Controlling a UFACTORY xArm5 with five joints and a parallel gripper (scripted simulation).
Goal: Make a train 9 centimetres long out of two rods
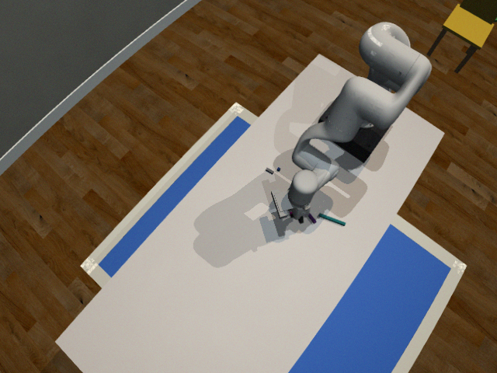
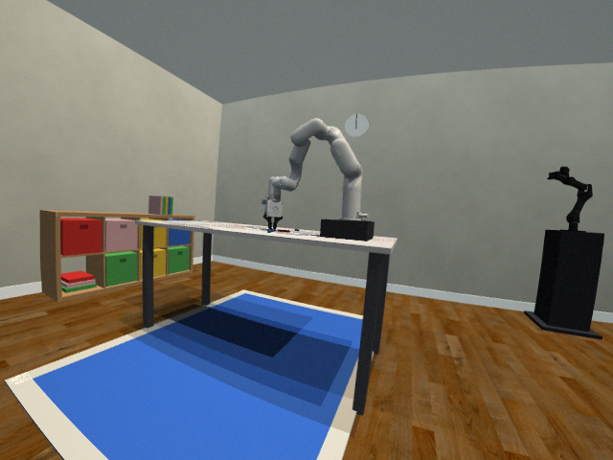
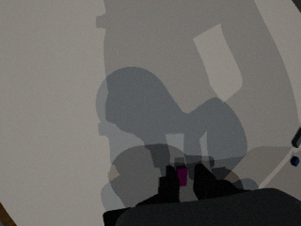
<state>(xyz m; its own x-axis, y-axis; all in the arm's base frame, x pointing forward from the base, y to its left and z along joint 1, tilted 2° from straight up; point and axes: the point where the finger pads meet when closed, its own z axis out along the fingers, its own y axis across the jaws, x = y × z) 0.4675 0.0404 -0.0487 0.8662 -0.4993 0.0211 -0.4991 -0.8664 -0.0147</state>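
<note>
My hand is 20 mm above the magenta rod. The rest, counted from my hand: turquoise rod: 120 mm to the left, 80 mm behind, 20 mm below; red rod: 90 mm behind, 20 mm below, 10 mm to the left; purple rod: 60 mm to the left, 30 mm behind, 20 mm below.
</note>
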